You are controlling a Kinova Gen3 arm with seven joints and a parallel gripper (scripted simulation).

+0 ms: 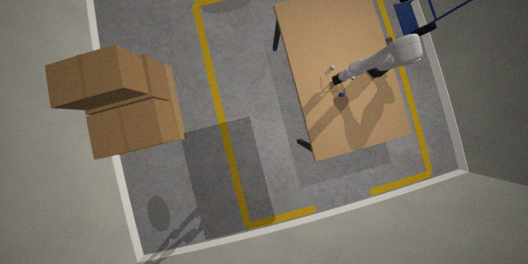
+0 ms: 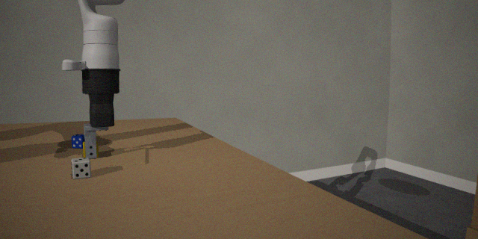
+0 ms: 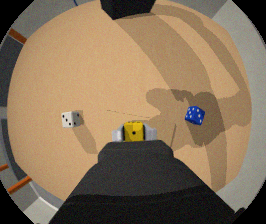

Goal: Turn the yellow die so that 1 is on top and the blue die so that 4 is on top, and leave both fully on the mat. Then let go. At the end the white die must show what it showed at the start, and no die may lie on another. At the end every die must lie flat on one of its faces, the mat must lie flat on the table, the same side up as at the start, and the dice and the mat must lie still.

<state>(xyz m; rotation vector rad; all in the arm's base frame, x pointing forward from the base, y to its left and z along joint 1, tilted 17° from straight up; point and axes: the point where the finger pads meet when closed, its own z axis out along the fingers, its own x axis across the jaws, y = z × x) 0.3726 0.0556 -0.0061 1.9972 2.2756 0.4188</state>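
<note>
The yellow die is right at my hand. From my hand the other things lie so: white die (13 cm to the right, 1 cm below); then tan mat (4 cm ahead, 1 cm to the left, 2 cm below); then blue die (4 cm behind, 12 cm to the left, 1 cm below).
</note>
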